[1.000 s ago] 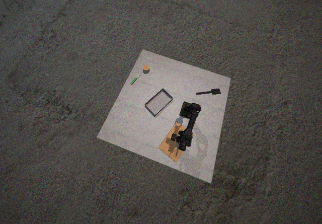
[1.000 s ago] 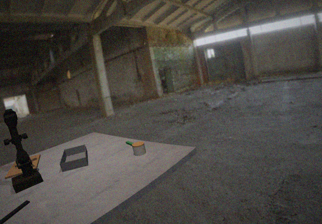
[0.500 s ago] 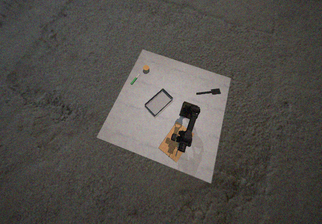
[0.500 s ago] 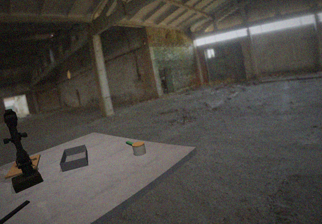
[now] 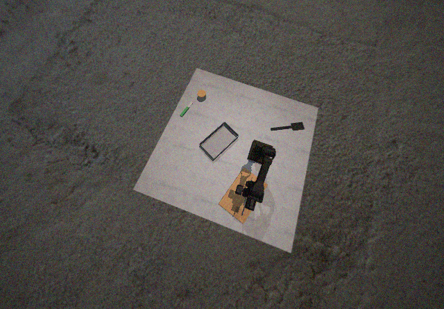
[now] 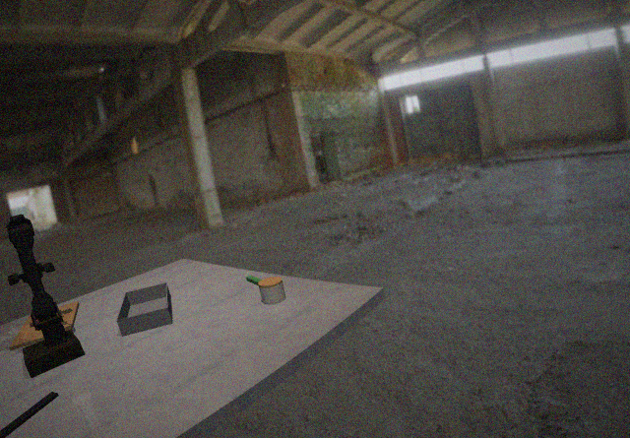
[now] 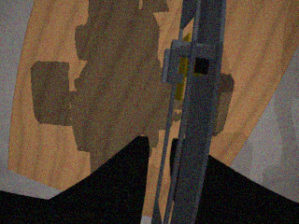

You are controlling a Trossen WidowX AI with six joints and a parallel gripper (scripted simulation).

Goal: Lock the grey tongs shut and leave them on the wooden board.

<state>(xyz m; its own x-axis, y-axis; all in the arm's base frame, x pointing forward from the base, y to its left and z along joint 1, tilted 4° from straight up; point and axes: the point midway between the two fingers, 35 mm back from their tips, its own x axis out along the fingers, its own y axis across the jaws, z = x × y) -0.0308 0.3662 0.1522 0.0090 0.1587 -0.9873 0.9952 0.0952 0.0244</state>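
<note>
Now: gripper tip 130 mm above the wooden board. Round my gripper tip: roasting tin (370 mm ahead, 320 mm to the right, 110 mm below); then green-handled tool (790 mm ahead, 480 mm to the right, 130 mm below); then black spatula (740 mm to the right, 160 mm behind, 140 mm below).
</note>
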